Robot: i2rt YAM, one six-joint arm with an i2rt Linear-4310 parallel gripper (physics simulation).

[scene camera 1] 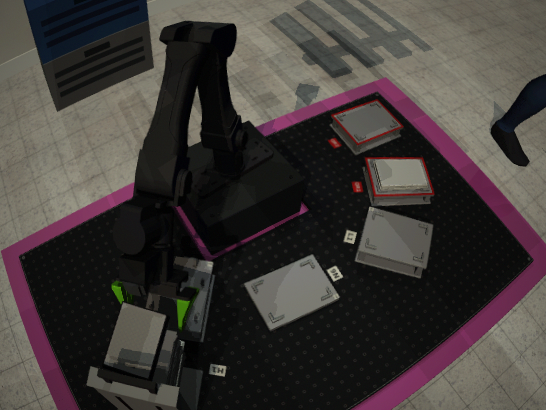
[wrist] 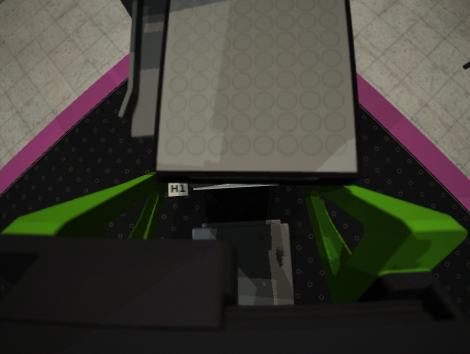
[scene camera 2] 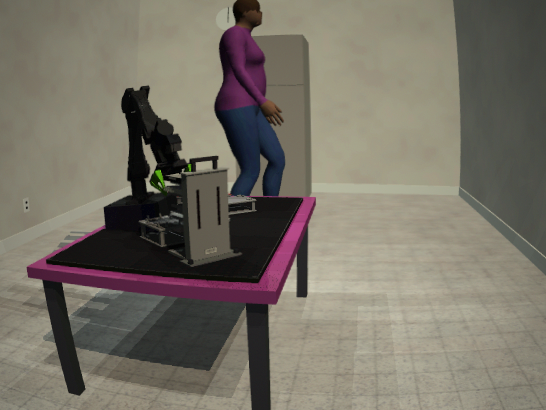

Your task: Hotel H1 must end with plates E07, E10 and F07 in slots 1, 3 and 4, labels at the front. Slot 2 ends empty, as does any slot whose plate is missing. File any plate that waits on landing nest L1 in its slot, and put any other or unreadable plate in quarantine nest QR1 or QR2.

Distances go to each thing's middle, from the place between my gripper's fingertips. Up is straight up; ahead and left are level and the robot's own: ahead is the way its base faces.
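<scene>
You'd find the flat grey nest [scene camera 1: 289, 293] 31 cm to the left of my hand, 17 cm below it and 4 cm ahead of it.
</scene>
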